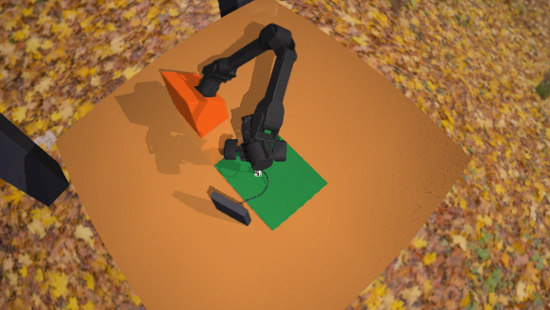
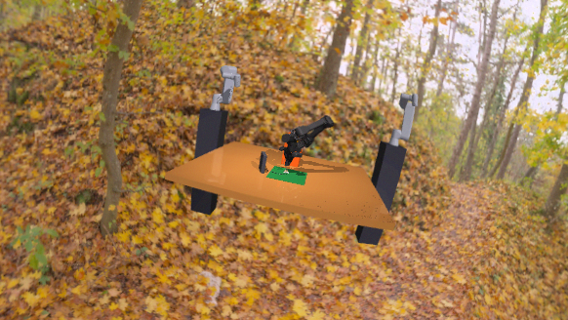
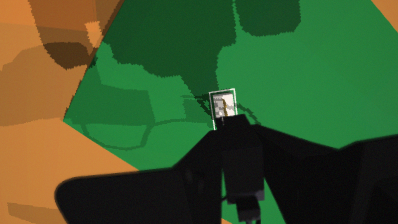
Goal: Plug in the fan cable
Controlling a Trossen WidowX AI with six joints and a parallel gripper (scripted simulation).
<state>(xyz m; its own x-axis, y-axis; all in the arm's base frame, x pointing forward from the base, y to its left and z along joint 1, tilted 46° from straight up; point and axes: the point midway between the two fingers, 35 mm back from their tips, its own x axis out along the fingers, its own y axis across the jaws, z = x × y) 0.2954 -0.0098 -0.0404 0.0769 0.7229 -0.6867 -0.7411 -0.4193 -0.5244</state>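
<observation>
My gripper tip is 60 mm above the white four-pin fan header. From my gripper tip the other things lie so: green board 80 mm below, 40 mm ahead, 10 mm to the left; dark plug 10 mm to the right, 10 mm ahead, 10 mm above; dark flat fan 160 mm to the right, 50 mm ahead, 10 mm below.
</observation>
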